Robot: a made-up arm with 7 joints.
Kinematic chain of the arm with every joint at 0, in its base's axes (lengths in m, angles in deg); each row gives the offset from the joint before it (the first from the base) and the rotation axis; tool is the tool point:
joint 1: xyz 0 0 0.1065 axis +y
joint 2: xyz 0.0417 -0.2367 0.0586 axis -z
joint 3: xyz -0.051 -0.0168 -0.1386 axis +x
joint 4: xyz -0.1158 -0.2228 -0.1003 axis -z
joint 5: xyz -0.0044 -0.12 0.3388 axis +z
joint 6: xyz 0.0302 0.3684 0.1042 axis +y
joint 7: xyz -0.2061 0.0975 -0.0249 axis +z
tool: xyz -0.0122 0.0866 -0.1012
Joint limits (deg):
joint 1: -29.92..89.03
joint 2: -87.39..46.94
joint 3: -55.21..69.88
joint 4: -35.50..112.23
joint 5: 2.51..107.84
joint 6: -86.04..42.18
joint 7: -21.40..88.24
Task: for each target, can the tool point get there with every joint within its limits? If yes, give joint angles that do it. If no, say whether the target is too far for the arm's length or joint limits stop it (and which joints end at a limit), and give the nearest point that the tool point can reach.
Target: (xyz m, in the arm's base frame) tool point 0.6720 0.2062 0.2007
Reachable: no: joint limits stop it (at a limit: joint 1, joint 2, joint 4, joint 6) | nearest point 0.4811 0.1483 0.2224 | short by 0.201 m
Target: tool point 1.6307 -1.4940 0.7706
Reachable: no: too far | nearest point 0.8529 -0.8653 0.4149 | short by 1.062 m
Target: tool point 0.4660 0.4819 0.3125
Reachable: no: joint limits stop it (at a limit: joint 1, joint 2, joint 3, joint 6) | nearest point 0.3847 0.4034 0.3951 | short by 0.140 m
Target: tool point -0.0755 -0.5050 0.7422
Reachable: yes | joints 65.52 -15.85 36.68 62.64 82.57 8.20 52.58
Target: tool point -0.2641 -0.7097 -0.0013
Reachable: yes | joints -0.65 -46.74 42.26 -6.12 42.37 -49.37 78.15
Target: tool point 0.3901 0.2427 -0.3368
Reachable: no: joint limits stop it (at a limit: joint 2, joint 3, joint 4, joint 6) | nearest point 0.2821 0.1743 -0.2140 | short by 0.177 m
